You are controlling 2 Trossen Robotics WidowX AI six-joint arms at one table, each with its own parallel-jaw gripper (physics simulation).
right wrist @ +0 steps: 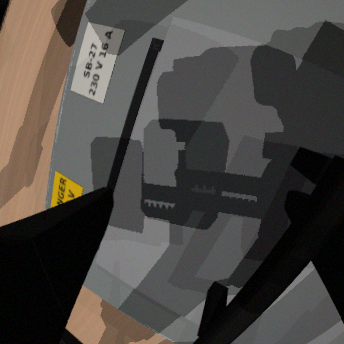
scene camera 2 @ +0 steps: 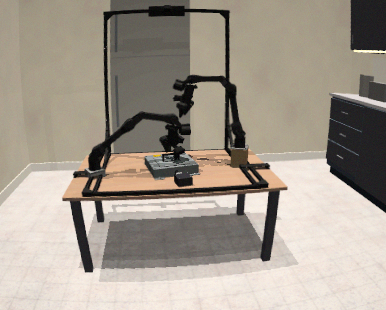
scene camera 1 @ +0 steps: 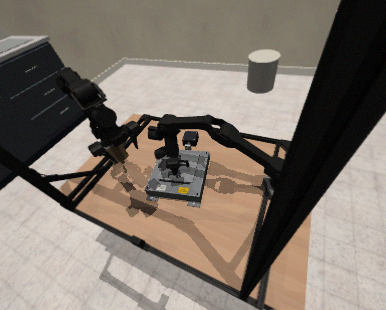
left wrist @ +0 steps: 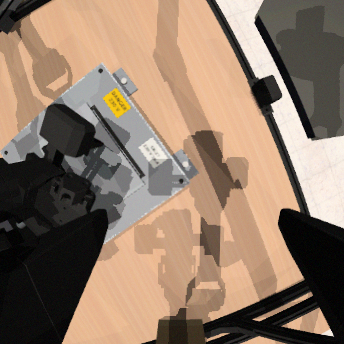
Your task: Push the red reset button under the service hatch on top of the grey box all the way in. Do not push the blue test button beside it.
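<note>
The grey box (scene camera 1: 152, 189) (scene camera 2: 172, 169) (left wrist: 157, 167) (right wrist: 72, 130) lies on the table. Its hatch (right wrist: 117, 252) has a raised black handle bar (right wrist: 272, 260), and a narrow dark strip (left wrist: 117, 140) (right wrist: 135, 110) shows along the hatch's edge nearest the labels. My right gripper (scene camera 1: 175, 172) (scene camera 2: 174, 154) (right wrist: 200, 197) is low over the hatch, open, fingers apart around part of the handle bar. My left gripper (scene camera 2: 183, 112) (left wrist: 193, 217) is open and empty, high above the table. The red and blue buttons do not show.
A white label (left wrist: 152, 151) (right wrist: 97, 62) and a yellow label (scene camera 1: 183, 190) (left wrist: 116, 102) are on the box. A small black block (scene camera 1: 190, 138) (scene camera 2: 183, 179) is beside it. A brown block (scene camera 2: 239, 157) is under the left arm's base. Black rails edge the table.
</note>
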